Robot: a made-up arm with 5 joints. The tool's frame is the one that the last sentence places. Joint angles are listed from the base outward.
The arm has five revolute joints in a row. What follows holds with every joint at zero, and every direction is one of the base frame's. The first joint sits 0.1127 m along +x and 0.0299 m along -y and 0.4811 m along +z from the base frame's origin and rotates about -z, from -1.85 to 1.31 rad. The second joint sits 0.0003 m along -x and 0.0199 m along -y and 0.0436 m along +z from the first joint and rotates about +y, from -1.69 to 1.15 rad. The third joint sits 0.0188 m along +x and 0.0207 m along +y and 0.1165 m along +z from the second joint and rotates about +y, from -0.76 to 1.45 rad. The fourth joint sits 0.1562 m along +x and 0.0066 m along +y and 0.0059 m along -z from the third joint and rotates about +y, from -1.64 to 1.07 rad. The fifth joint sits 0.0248 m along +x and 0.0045 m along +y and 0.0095 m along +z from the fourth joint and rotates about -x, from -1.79 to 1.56 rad. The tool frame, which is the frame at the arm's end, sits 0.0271 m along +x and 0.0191 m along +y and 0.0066 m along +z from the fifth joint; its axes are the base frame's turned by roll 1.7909, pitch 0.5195 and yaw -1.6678 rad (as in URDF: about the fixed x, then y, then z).
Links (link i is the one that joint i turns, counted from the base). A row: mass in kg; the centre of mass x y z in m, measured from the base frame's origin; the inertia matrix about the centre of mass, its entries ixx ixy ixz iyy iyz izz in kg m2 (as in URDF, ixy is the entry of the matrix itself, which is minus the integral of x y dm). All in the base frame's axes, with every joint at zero. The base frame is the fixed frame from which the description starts. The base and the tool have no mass.
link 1: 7.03; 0.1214 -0.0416 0.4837; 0.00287 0 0 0.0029 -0.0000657 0.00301
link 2: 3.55; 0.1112 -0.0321 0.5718; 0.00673 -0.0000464 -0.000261 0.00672 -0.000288 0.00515
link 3: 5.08; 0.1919 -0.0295 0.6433; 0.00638 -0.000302 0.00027 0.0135 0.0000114 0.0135
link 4: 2.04; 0.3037 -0.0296 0.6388; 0.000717 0 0 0.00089 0 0.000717
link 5: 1.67; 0.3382 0.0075 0.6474; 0.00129 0 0 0.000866 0 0.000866
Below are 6 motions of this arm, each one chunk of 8 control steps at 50 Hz.
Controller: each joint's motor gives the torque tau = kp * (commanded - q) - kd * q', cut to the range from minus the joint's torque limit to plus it. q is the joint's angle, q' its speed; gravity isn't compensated. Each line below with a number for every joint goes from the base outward.
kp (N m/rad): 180 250 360 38 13
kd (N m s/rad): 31 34 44 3.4 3.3
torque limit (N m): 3.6 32 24 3.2 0.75
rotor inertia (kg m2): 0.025 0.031 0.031 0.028 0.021
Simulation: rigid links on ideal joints. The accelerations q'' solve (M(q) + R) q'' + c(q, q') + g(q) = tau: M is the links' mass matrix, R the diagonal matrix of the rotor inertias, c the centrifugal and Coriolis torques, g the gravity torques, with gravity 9.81 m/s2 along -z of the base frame. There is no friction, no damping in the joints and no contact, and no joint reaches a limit. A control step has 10 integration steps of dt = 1/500 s. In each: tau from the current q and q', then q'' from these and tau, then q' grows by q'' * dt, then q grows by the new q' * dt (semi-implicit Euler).
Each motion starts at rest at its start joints. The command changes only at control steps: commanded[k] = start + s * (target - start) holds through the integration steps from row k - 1 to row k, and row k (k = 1, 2, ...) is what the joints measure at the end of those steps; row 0 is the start. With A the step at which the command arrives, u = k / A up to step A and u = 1 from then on. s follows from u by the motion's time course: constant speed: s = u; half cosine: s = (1 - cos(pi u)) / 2; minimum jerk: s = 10 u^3 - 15 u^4 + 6 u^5; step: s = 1 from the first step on.
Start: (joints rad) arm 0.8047 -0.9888 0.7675 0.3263 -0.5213
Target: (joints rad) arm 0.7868 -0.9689 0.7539 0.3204 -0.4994
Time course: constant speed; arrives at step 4
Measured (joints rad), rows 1 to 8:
1: 0.8042 -0.9884 0.7705 0.3291 -0.5199
2: 0.8033 -0.9867 0.7731 0.3344 -0.5174
3: 0.8020 -0.9843 0.7749 0.3389 -0.5144
4: 0.8003 -0.9816 0.7759 0.3422 -0.5113
5: 0.7988 -0.9793 0.7768 0.3447 -0.5082
6: 0.7975 -0.9772 0.7775 0.3465 -0.5055
7: 0.7963 -0.9755 0.7781 0.3480 -0.5029
8: 0.7953 -0.9740 0.7786 0.3491 -0.5006

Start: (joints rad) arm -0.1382 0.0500 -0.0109 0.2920 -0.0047
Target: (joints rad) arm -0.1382 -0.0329 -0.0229 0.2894 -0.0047
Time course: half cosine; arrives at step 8
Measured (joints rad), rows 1 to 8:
1: -0.1382 0.0532 -0.0082 0.2939 -0.0039
2: -0.1382 0.0578 -0.0047 0.2992 -0.0018
3: -0.1382 0.0609 -0.0016 0.3050 0.0006
4: -0.1382 0.0617 0.0008 0.3099 0.0029
5: -0.1382 0.0600 0.0025 0.3137 0.0050
6: -0.1382 0.0564 0.0035 0.3163 0.0069
7: -0.1382 0.0517 0.0040 0.3179 0.0085
8: -0.1382 0.0468 0.0041 0.3187 0.0099

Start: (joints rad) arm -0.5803 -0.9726 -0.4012 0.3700 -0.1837
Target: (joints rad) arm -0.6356 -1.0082 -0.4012 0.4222 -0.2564
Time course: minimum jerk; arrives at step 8
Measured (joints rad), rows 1 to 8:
1: -0.5803 -0.9751 -0.3998 0.3720 -0.1826
2: -0.5809 -0.9786 -0.3989 0.3748 -0.1817
3: -0.5825 -0.9826 -0.3983 0.3785 -0.1818
4: -0.5852 -0.9871 -0.3977 0.3836 -0.1831
5: -0.5890 -0.9921 -0.3973 0.3902 -0.1855
6: -0.5935 -0.9975 -0.3970 0.3974 -0.1888
7: -0.5980 -1.0028 -0.3968 0.4043 -0.1925
8: -0.6022 -1.0077 -0.3967 0.4099 -0.1962

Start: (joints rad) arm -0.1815 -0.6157 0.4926 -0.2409 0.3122
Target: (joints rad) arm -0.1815 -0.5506 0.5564 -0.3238 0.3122
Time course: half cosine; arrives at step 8
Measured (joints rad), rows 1 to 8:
1: -0.1816 -0.6144 0.4962 -0.2393 0.3132
2: -0.1816 -0.6113 0.5010 -0.2368 0.3151
3: -0.1816 -0.6071 0.5067 -0.2368 0.3170
4: -0.1816 -0.6017 0.5133 -0.2400 0.3188
5: -0.1816 -0.5952 0.5208 -0.2458 0.3205
6: -0.1816 -0.5880 0.5289 -0.2533 0.3220
7: -0.1816 -0.5806 0.5368 -0.2612 0.3236
8: -0.1815 -0.5736 0.5441 -0.2681 0.3252

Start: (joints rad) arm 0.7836 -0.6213 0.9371 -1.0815 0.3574
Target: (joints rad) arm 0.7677 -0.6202 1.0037 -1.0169 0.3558
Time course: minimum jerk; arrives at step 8
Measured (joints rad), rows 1 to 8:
1: 0.7835 -0.6201 0.9406 -1.0796 0.3582
2: 0.7834 -0.6184 0.9448 -1.0751 0.3598
3: 0.7829 -0.6169 0.9501 -1.0692 0.3613
4: 0.7822 -0.6156 0.9569 -1.0618 0.3626
5: 0.7811 -0.6145 0.9649 -1.0527 0.3638
6: 0.7798 -0.6134 0.9735 -1.0427 0.3650
7: 0.7785 -0.6123 0.9817 -1.0328 0.3663
8: 0.7773 -0.6113 0.9890 -1.0243 0.3675

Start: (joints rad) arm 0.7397 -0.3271 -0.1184 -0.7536 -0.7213
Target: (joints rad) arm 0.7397 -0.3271 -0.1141 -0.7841 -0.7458
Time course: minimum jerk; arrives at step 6
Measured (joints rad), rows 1 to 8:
1: 0.7396 -0.3258 -0.1158 -0.7552 -0.7213
2: 0.7396 -0.3230 -0.1128 -0.7568 -0.7211
3: 0.7397 -0.3203 -0.1099 -0.7590 -0.7212
4: 0.7397 -0.3178 -0.1072 -0.7625 -0.7219
5: 0.7397 -0.3156 -0.1049 -0.7666 -0.7229
6: 0.7397 -0.3138 -0.1028 -0.7705 -0.7240
7: 0.7397 -0.3123 -0.1011 -0.7737 -0.7250
8: 0.7397 -0.3109 -0.0997 -0.7762 -0.7259

